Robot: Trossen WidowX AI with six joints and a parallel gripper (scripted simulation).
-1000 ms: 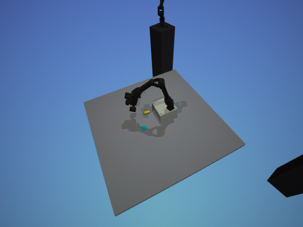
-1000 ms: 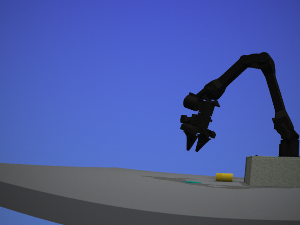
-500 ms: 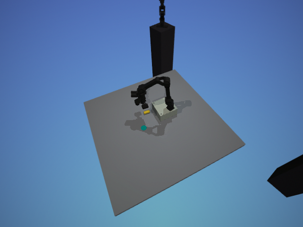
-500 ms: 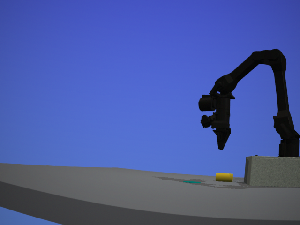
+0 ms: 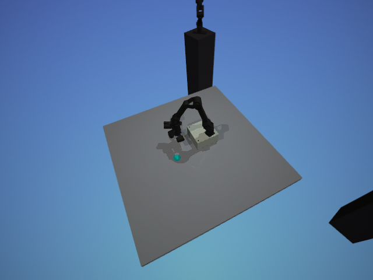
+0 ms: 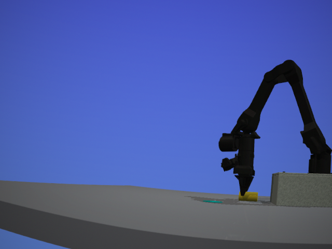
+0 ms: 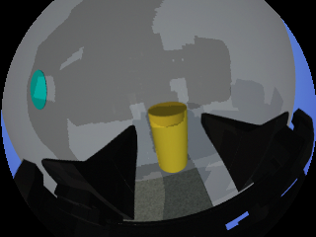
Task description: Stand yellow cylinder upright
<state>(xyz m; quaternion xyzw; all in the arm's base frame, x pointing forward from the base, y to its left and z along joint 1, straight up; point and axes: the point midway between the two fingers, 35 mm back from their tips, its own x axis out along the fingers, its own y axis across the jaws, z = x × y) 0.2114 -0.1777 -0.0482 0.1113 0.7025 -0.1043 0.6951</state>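
My gripper tip is 12 cm short of the cyan circle, 14 cm to the right of it and 2 cm above it. Round my gripper tip: yellow cylinder: 2 cm behind, 1 cm to the left.
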